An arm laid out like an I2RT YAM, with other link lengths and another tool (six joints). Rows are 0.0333 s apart.
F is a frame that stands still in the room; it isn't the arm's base.
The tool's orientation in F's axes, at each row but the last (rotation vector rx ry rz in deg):
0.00 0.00 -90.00
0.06 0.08 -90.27
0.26 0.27 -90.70
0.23 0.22 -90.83
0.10 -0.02 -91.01
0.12 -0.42 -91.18
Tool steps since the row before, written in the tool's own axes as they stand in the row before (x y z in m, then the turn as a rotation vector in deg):
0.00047 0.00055 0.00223 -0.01 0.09 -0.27
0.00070 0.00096 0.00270 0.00 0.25 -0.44
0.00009 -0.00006 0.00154 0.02 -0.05 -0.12
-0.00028 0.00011 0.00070 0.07 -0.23 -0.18
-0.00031 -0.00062 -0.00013 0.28 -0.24 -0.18
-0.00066 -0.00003 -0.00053 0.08 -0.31 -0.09
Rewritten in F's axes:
0.00055 -0.00047 0.00223 0.09 0.01 -0.27
0.00096 -0.00071 0.00270 0.25 0.00 -0.44
-0.00006 -0.00010 0.00154 -0.05 -0.02 -0.12
0.00011 0.00027 0.00070 -0.23 -0.07 -0.18
-0.00061 0.00032 -0.00013 -0.24 -0.28 -0.18
-0.00001 0.00066 -0.00053 -0.31 -0.07 -0.09

